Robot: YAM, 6 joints.
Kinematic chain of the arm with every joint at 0, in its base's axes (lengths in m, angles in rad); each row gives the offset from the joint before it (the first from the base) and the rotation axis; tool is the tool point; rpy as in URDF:
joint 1: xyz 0 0 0.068 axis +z
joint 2: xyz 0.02 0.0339 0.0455 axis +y
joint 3: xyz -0.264 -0.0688 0 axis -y
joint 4: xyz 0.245 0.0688 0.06 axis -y
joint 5: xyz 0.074 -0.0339 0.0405 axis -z
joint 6: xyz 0.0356 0 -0.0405 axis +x
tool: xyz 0 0 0 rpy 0 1.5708 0
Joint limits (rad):
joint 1: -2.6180..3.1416
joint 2: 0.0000..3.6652
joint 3: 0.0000..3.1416
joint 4: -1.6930..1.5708
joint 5: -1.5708..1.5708
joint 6: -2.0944..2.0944
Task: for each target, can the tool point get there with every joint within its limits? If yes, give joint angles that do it. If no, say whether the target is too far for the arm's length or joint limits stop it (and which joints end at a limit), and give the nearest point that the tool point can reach.
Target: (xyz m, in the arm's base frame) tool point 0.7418 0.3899 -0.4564
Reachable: no: too far | nearest point 0.4772 0.2508 -0.2343 | short by 0.372 m
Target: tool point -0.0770 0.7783 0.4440
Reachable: no: too far | nearest point -0.0585 0.5913 0.3625 | short by 0.205 m
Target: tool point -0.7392 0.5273 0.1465
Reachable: no: too far | nearest point -0.5254 0.3748 0.1367 | short by 0.263 m
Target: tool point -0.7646 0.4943 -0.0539
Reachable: no: too far | nearest point -0.5333 0.3448 -0.0021 | short by 0.280 m
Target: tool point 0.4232 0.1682 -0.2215
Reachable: yes | joints 0.4503 3.3658 2.2783 -0.3712 1.1715 1.6028
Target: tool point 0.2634 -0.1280 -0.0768
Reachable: yes | joints -0.4020 2.5801 1.1491 -0.5714 0.4266 -1.5368
